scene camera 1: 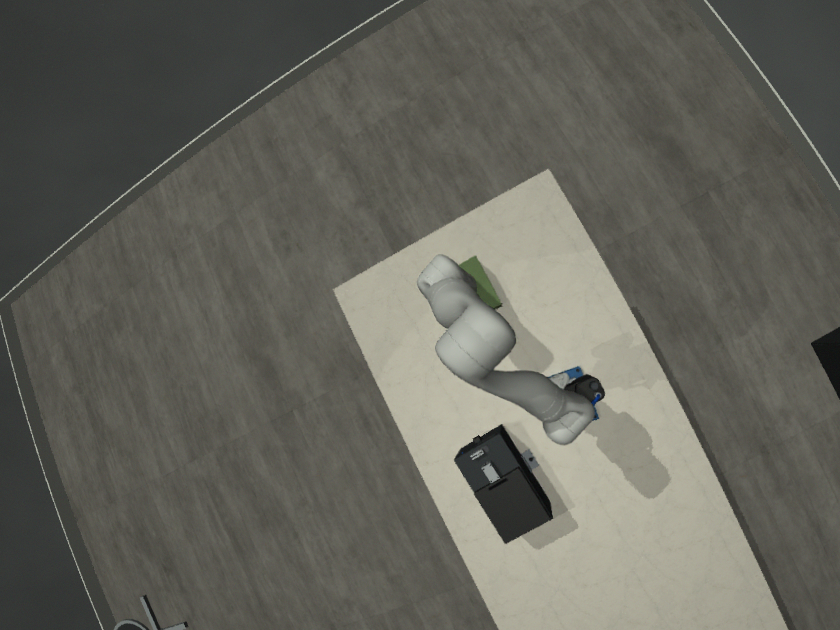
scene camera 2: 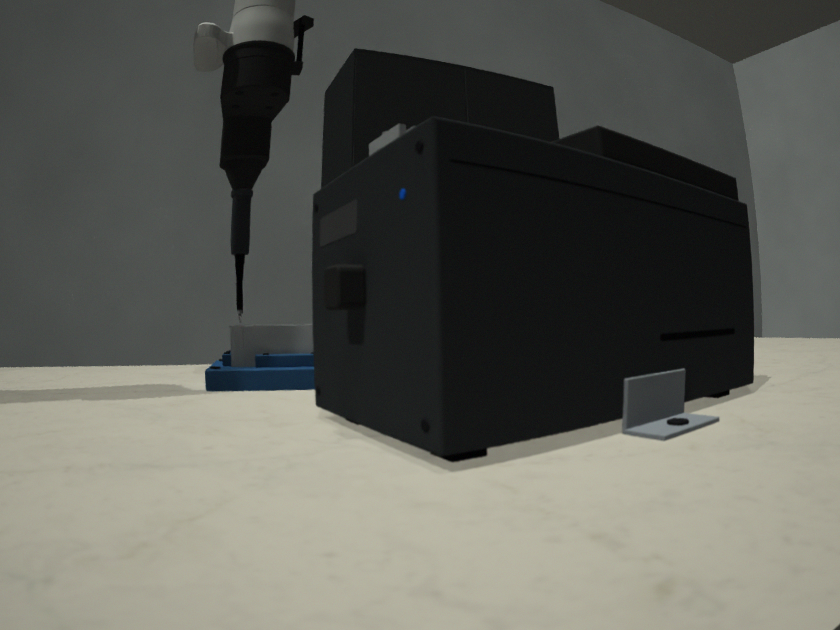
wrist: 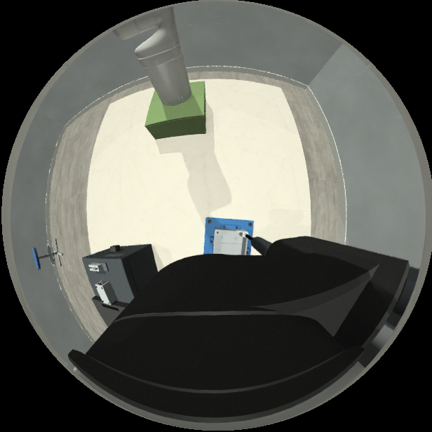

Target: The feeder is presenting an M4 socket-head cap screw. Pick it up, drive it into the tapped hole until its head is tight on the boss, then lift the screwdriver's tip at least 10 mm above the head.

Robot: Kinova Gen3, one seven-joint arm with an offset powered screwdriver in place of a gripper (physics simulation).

A black feeder (wrist: pixel 140 257) is 0.34 m from the lens.
